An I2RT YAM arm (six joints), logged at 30 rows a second.
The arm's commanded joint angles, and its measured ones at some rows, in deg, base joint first. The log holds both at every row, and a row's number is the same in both.
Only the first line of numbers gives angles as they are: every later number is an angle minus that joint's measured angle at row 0.
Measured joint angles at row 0:
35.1, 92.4, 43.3, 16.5, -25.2, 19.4
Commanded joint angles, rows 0 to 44:
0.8, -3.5, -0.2, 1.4, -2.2, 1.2
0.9, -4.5, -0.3, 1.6, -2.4, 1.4
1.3, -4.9, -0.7, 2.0, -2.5, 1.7
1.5, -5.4, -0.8, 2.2, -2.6, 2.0
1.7, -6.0, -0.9, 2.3, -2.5, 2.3
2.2, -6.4, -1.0, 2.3, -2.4, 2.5
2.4, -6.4, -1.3, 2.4, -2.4, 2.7
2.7, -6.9, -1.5, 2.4, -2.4, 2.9
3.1, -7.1, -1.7, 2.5, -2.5, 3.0
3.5, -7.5, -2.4, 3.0, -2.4, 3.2
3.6, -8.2, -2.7, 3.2, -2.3, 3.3
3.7, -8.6, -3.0, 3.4, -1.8, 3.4
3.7, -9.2, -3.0, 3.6, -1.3, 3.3
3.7, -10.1, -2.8, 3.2, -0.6, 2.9
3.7, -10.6, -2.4, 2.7, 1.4, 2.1
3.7, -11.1, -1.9, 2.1, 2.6, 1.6
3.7, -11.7, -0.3, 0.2, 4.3, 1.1
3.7, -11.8, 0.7, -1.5, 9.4, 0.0
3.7, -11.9, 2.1, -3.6, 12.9, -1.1
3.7, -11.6, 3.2, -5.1, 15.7, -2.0
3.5, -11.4, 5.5, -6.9, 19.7, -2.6
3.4, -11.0, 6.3, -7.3, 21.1, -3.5
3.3, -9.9, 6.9, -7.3, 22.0, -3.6
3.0, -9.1, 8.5, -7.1, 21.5, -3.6
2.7, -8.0, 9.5, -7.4, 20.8, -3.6
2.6, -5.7, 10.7, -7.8, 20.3, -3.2
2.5, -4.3, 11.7, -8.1, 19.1, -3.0
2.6, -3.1, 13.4, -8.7, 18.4, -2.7
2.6, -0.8, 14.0, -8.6, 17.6, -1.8
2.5, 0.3, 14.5, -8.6, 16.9, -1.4
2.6, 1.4, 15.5, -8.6, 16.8, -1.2
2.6, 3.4, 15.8, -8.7, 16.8, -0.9
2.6, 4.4, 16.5, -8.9, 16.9, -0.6
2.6, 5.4, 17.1, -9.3, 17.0, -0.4
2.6, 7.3, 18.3, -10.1, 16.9, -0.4
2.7, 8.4, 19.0, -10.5, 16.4, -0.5
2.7, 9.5, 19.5, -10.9, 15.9, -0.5
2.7, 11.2, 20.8, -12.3, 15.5, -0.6
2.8, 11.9, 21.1, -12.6, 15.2, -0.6
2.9, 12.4, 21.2, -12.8, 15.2, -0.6
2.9, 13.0, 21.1, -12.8, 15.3, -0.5
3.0, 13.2, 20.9, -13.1, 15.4, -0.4
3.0, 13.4, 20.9, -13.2, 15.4, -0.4
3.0, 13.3, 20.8, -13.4, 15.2, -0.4
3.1, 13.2, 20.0, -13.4, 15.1, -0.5
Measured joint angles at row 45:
2.6, 13.5, 18.6, -12.9, 16.0, -0.7
